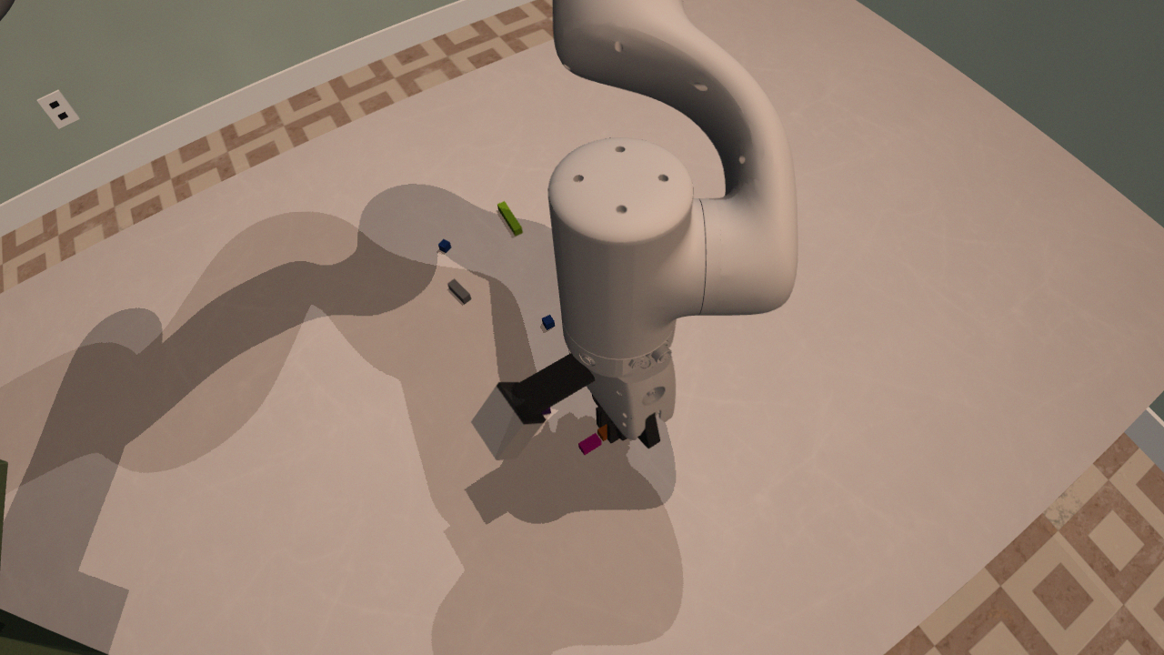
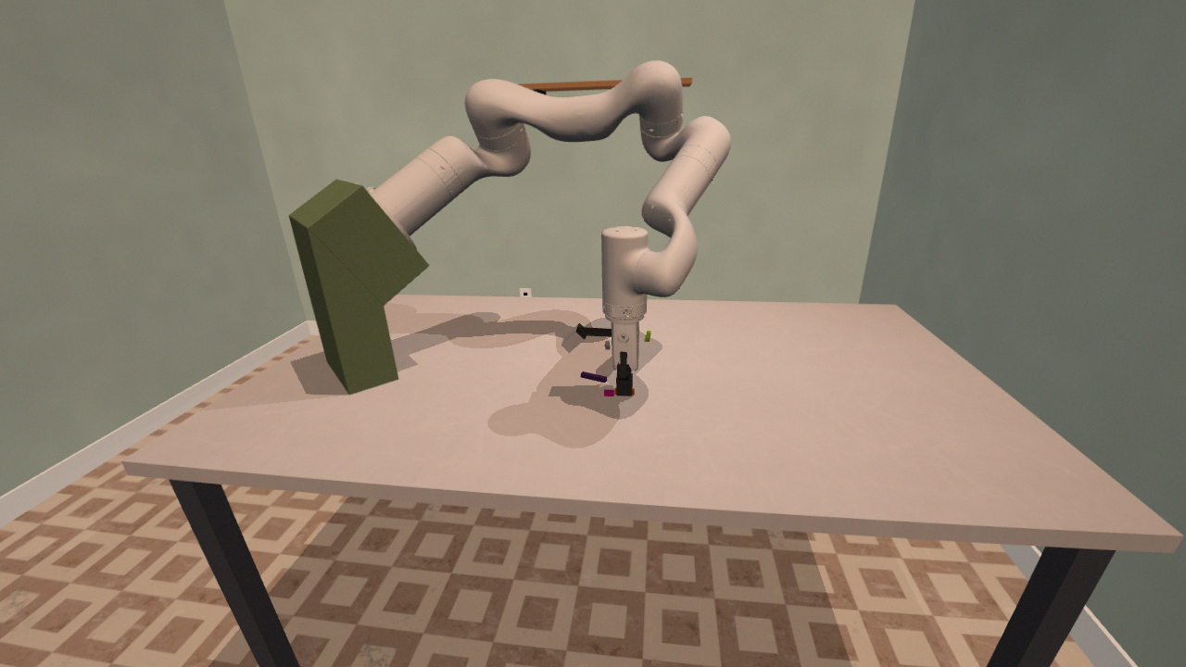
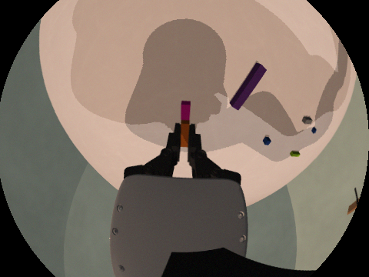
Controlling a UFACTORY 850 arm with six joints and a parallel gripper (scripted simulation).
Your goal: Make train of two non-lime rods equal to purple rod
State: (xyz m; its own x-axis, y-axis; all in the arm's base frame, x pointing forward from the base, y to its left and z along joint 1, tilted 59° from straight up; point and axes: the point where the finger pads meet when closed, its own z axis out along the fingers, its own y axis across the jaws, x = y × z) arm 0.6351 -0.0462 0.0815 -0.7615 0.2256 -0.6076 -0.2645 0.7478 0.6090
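Now: the orange rod 20 mm below my hand. The rest, counted from my hand: magenta rod 30 mm behind, 10 mm to the right, 20 mm below; grey rod 130 mm behind, 200 mm to the left, 20 mm below; purple rod 90 mm behind, 40 mm to the left, 20 mm below.
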